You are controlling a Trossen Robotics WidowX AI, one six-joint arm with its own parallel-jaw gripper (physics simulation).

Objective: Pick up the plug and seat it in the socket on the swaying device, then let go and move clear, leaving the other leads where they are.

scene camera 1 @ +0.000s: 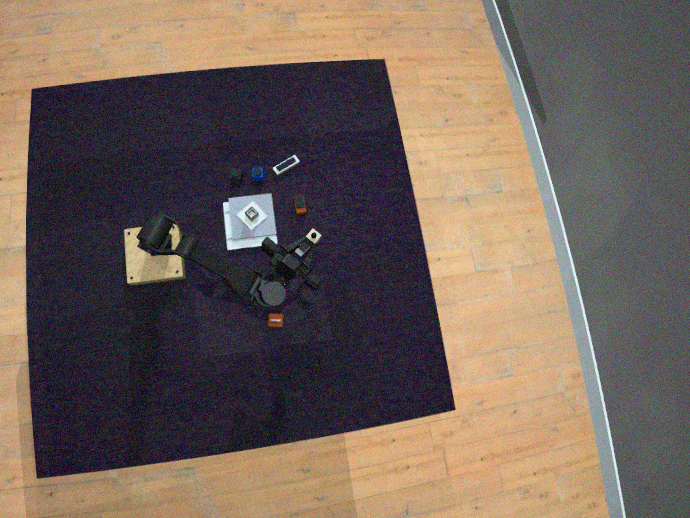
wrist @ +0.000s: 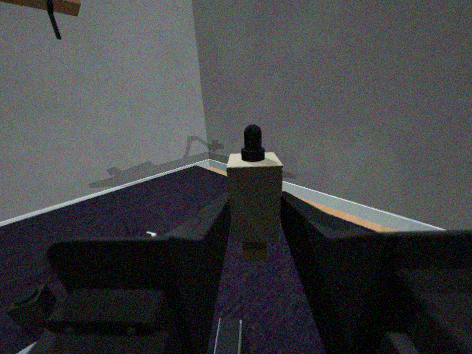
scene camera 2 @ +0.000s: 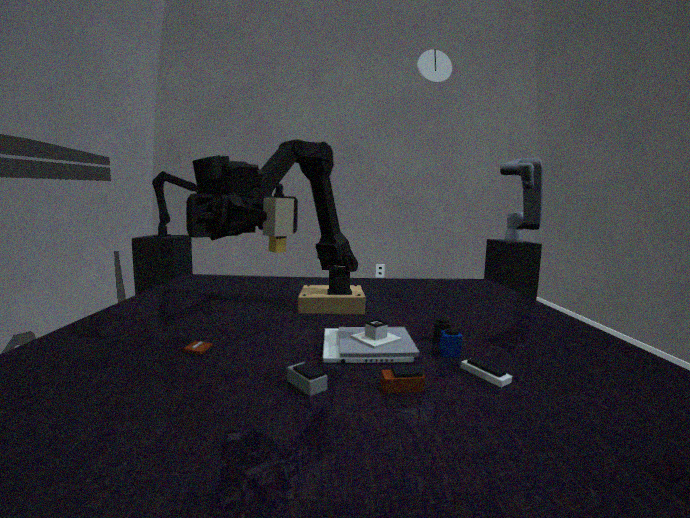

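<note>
The plug (scene camera 1: 313, 235) (scene camera 2: 278, 216) (wrist: 255, 202) is a cream block with a black stub on top and a yellow tip below. My gripper (scene camera 1: 309, 239) (scene camera 2: 280, 214) (wrist: 254, 198) is shut on it and holds it upright, high above the mat. The device (scene camera 1: 264, 203) (scene camera 2: 350, 349) is a pale grey-lilac slab on a white base, standing apart from the plug. Its socket (scene camera 2: 376, 331) is a small square grey collar, also seen from above in scene camera 1, on a white diamond plate (scene camera 1: 243, 216) (scene camera 2: 362, 337). The socket does not show in the wrist view.
A black block (scene camera 1: 236, 176) (scene camera 2: 440, 328), blue block (scene camera 1: 257, 173) (scene camera 2: 450, 344), long white piece (scene camera 1: 285, 164) (scene camera 2: 486, 373) and orange block (scene camera 1: 300, 204) (scene camera 2: 402, 381) stand around the device. A grey block (scene camera 2: 307, 379) lies nearer scene camera 2. A flat orange piece (scene camera 1: 275, 320) (scene camera 2: 198, 347) lies apart.
</note>
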